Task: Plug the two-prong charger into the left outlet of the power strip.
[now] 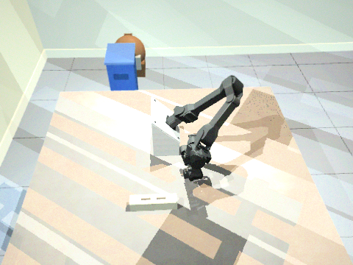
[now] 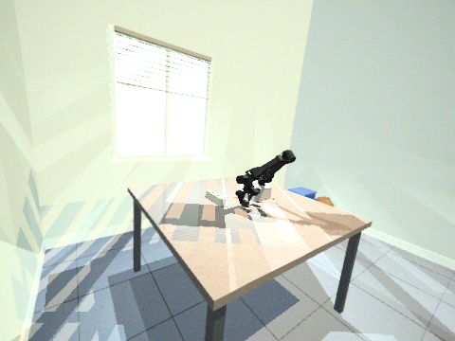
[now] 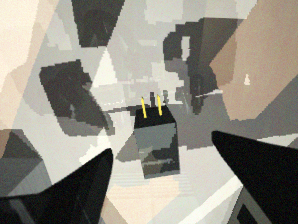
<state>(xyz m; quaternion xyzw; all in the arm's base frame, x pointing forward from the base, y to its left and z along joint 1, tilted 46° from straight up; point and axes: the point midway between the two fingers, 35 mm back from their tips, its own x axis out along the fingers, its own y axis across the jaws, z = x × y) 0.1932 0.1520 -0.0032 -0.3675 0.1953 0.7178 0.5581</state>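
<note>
My gripper tip is 20 mm to the right of the dark charger and 10 mm past it.
</note>
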